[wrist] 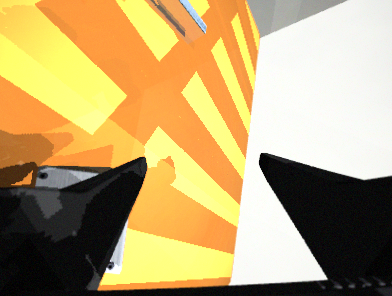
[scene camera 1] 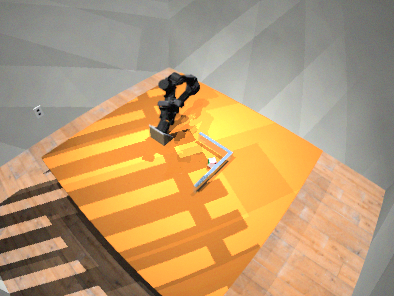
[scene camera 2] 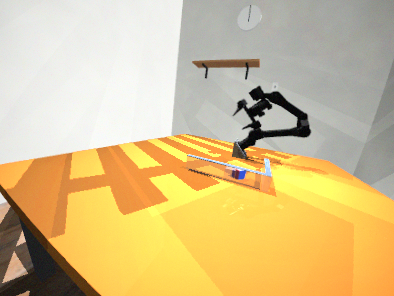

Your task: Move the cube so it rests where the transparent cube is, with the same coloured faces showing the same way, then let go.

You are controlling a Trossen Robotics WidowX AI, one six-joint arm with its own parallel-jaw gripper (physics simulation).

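Pixels of known places: gripper, between the fingertips: (wrist: 203, 160) (scene camera 1: 167, 122) (scene camera 2: 237, 122); arm's base, origin of its link: (scene camera 1: 160, 130) (scene camera 2: 240, 146).
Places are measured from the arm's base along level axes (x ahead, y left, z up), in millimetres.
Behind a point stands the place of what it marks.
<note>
The small cube (scene camera 1: 212, 161) (scene camera 2: 241, 173) sits on the table inside the corner of a low L-shaped clear wall. It shows white and green faces in scene camera 1, blue and dark red ones in scene camera 2. A pale patch beside it in scene camera 2 may be the transparent cube; its outline and face colours are too small to tell. My gripper (scene camera 2: 238, 121) @[y -37, x 95, z 146 mm] (wrist: 203, 160) @[y -37, x 95, z 146 mm] is open and empty, raised high above the table near the arm's base, well away from the cube. The cube does not show in the wrist view.
The L-shaped clear wall (scene camera 1: 215, 142) @[y 138, x 305, z -1 mm] (scene camera 2: 215, 162) @[y -55, x 417, z -2 mm] (wrist: 193, 15) @[y -131, x 399, z -1 mm] has a pale blue top rim and stands on the orange table (scene camera 1: 272, 210) @[y -8, x 788, z -62 mm] (scene camera 2: 280, 240) @[y 153, x 633, z -61 mm]. A grey plate (scene camera 1: 160, 135) @[y -39, x 36, z 13 mm] (scene camera 2: 238, 150) @[y -4, x 60, z -16 mm] stands at the arm's base. A wooden shelf (scene camera 2: 225, 63) hangs on the wall behind.
</note>
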